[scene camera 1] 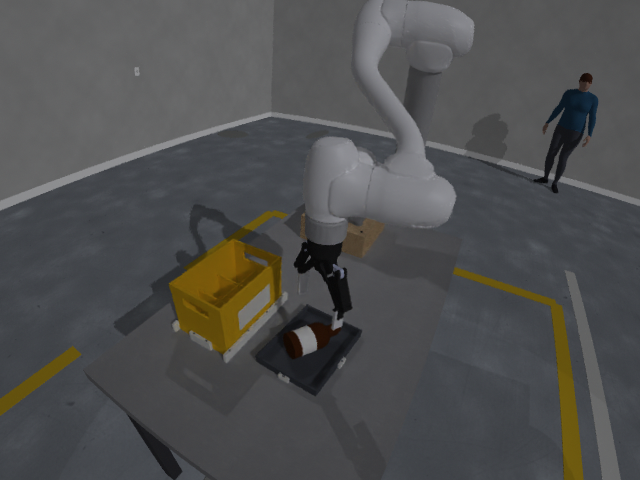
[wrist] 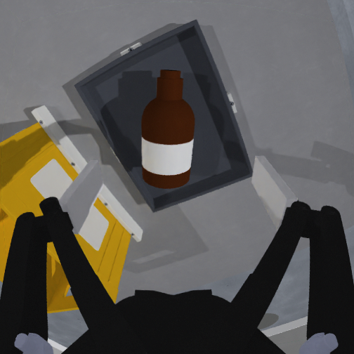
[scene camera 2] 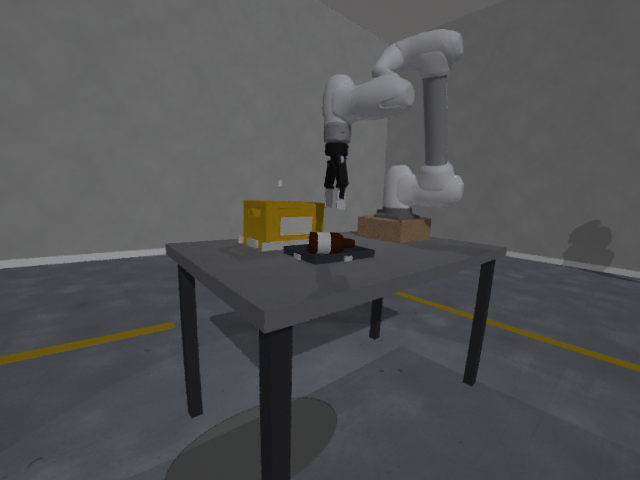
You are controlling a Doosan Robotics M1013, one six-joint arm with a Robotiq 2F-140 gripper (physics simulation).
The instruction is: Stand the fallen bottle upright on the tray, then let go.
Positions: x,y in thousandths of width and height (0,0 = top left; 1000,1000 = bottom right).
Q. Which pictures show the gripper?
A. Scene camera 1, the wrist view and scene camera 2: all of them.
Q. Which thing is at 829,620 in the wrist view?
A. The gripper.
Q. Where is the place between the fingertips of the gripper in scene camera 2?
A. At 521,434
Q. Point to a brown bottle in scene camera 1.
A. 468,714
